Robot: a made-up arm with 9 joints.
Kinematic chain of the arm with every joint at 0, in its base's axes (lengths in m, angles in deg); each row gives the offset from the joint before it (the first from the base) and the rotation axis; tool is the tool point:
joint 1: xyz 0 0 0.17 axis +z
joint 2: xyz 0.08 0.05 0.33 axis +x
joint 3: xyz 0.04 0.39 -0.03 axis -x
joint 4: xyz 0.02 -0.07 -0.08 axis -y
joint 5: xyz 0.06 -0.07 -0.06 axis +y
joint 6: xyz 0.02 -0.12 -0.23 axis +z
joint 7: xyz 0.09 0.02 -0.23 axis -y
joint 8: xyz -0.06 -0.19 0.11 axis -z
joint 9: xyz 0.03 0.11 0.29 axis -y
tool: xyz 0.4 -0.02 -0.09
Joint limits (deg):
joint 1: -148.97..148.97
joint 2: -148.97..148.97
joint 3: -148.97..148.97
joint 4: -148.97..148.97
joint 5: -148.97..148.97
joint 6: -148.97..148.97
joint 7: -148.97..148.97
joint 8: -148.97..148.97
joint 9: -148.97..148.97
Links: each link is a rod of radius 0.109 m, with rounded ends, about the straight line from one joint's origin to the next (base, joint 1, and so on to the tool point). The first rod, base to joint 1, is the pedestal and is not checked.
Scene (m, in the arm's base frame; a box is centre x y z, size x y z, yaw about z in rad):
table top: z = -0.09
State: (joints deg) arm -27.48 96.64 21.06 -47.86 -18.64 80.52 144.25 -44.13 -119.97
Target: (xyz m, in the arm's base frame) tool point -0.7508 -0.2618 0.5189
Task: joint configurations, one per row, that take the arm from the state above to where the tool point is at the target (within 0.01 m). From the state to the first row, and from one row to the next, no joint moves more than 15 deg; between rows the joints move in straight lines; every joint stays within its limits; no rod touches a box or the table.
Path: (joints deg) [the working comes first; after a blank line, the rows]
Joints at the target: 24.14 97.68 46.19 -86.93 18.78 63.48 121.19 -43.56 -127.17
Straight joint move there: clear.

1: -14.58 96.90 27.34 -57.63 -9.28 76.26 138.49 -43.99 -121.77
2: -1.67 97.16 33.63 -67.40 0.07 72.00 132.72 -43.85 -123.57
3: 11.23 97.42 39.91 -77.16 9.43 67.74 126.96 -43.70 -125.37
4: 24.14 97.68 46.19 -86.93 18.78 63.48 121.19 -43.56 -127.17

